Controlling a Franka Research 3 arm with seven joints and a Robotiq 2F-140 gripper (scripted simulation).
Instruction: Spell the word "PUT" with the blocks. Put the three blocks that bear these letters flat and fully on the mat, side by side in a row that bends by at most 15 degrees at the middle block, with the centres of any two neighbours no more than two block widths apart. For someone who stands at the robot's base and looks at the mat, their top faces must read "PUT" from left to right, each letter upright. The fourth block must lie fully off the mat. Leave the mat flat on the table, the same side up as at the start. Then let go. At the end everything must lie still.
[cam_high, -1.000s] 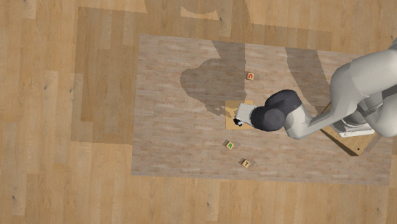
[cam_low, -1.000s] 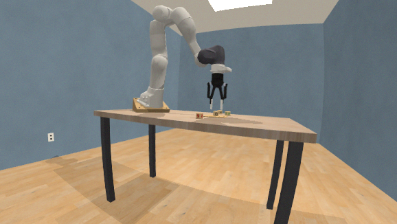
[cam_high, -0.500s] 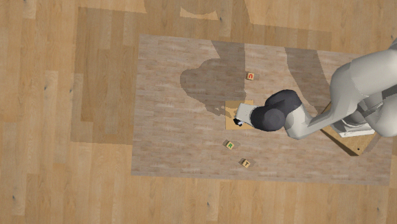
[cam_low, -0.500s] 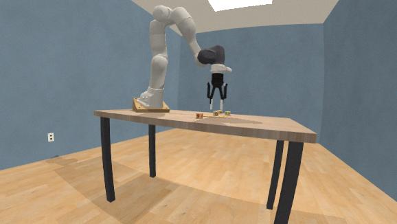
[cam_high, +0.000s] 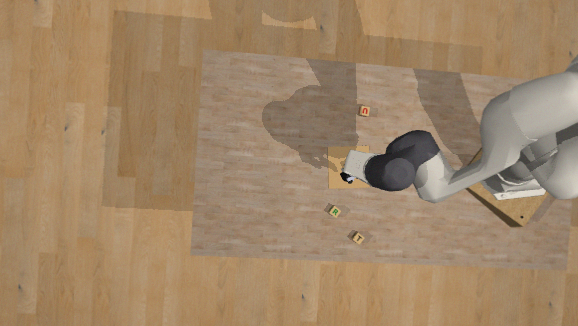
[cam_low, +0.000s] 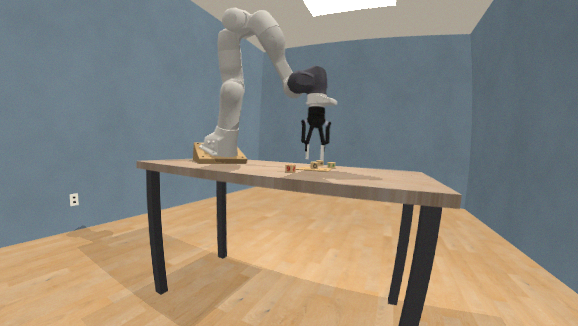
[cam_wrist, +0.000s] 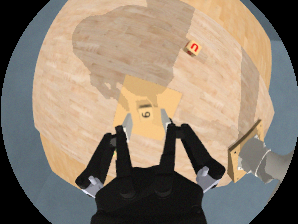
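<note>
The block marked 6 lies 60 mm below my hand. From my hand the other things lie so: green P block 40 mm ahead, 150 mm to the left, 60 mm below; then red U block 30 mm behind, 190 mm to the right, 60 mm below; then tan mat 70 mm below.
</note>
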